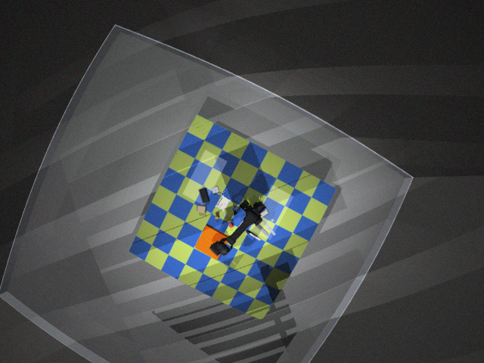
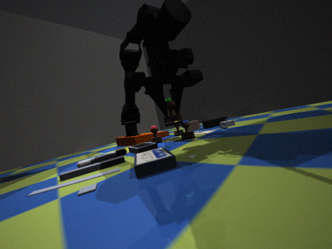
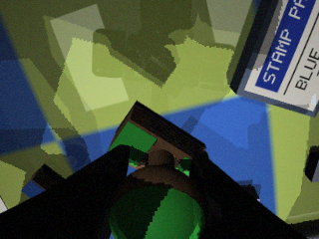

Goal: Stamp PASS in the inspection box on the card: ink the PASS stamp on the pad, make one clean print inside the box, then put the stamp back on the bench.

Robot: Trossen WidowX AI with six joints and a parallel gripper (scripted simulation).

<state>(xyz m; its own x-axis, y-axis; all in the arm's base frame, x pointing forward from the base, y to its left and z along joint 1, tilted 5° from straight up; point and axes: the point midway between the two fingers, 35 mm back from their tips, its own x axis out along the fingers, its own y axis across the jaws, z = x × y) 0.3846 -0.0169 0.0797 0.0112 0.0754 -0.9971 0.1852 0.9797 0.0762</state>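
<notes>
My gripper tip is 13 cm past the ink pad, 8 cm above it and 4 cm to the left of it. Round my gripper tip: blue-knobbed stamp 10 cm to the left, 7 cm behind, 6 cm below; green-knobbed stamp right at my gripper tip; labelled box 9 cm to the right, 7 cm below, 4 cm ahead.
</notes>
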